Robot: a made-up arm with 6 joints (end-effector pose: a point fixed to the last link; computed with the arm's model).
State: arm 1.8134 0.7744 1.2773 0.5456 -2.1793 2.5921
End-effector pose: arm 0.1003 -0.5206 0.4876 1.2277 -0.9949 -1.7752
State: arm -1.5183 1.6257 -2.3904 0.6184 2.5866 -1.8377
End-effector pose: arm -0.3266 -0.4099 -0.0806 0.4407 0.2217 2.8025
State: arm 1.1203 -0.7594 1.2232 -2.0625 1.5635 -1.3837
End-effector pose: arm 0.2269 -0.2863 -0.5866 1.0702 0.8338 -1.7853
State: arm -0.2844 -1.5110 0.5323 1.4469 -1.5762 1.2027
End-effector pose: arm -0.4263 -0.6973 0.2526 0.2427 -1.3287 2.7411
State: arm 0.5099 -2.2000 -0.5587 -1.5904 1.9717 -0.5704
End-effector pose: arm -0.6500 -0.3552 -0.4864 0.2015 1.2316 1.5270
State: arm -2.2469 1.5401 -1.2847 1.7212 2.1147 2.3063
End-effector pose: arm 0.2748 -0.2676 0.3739 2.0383 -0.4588 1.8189
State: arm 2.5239 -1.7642 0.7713 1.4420 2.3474 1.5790
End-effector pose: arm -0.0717 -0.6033 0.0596 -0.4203 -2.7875 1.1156
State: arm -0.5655 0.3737 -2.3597 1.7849 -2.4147 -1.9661
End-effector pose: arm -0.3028 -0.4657 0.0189 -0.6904 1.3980 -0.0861
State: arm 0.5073 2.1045 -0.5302 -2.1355 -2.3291 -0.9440
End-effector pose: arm -0.1544 -0.0847 -0.2878 0.3444 -0.2618 -1.6664
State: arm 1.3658 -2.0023 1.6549 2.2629 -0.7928 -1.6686
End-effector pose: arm 0.4674 -0.6715 -0.2244 -1.8027 0.7470 0.8111
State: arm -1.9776 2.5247 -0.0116 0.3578 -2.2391 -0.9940
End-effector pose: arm -0.0504 0.2379 0.0674 0.4371 0.4071 -2.9070
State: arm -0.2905 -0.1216 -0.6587 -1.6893 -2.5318 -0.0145
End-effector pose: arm 0.0759 -0.4110 -0.2119 0.2996 1.5169 1.8506
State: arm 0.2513 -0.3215 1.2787 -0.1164 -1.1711 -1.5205
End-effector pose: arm -0.1674 -0.7342 -0.3682 -0.3745 1.5946 1.4123
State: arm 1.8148 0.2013 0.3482 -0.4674 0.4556 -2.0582
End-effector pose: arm 0.0229 -0.7298 0.8306 -1.0797 -1.4037 -1.4729
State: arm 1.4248 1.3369 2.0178 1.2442 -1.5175 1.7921
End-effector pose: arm 0.3930 -0.2677 0.4010 -1.0198 -0.5906 -1.5189
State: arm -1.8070 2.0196 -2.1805 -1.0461 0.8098 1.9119
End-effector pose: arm 0.2680 -0.1051 -0.3928 -0.9189 1.4616 0.2932
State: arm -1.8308 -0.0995 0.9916 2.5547 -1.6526 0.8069
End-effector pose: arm -0.1198 -0.3618 -0.1769 -2.4045 1.2522 1.1149
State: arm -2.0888 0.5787 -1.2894 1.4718 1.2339 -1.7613
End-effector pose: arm 0.5714 -0.1491 0.2219 -1.9662 -1.1799 0.1745
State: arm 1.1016 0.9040 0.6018 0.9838 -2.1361 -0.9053
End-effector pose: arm 0.0702 -0.3222 0.5645 -1.7781 1.5140 -0.8487
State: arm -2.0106 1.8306 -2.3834 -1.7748 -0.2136 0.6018
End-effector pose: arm 0.5146 -0.3442 -0.0810 -2.1562 1.1890 -0.0631
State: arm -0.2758 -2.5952 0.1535 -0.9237 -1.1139 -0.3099
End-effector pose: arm -0.6149 -0.3310 -0.1964 1.0943 -0.1654 -1.7849
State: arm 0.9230 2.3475 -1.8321 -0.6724 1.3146 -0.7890
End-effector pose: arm -0.0609 0.1773 0.6914 2.3186 -0.5653 1.1556
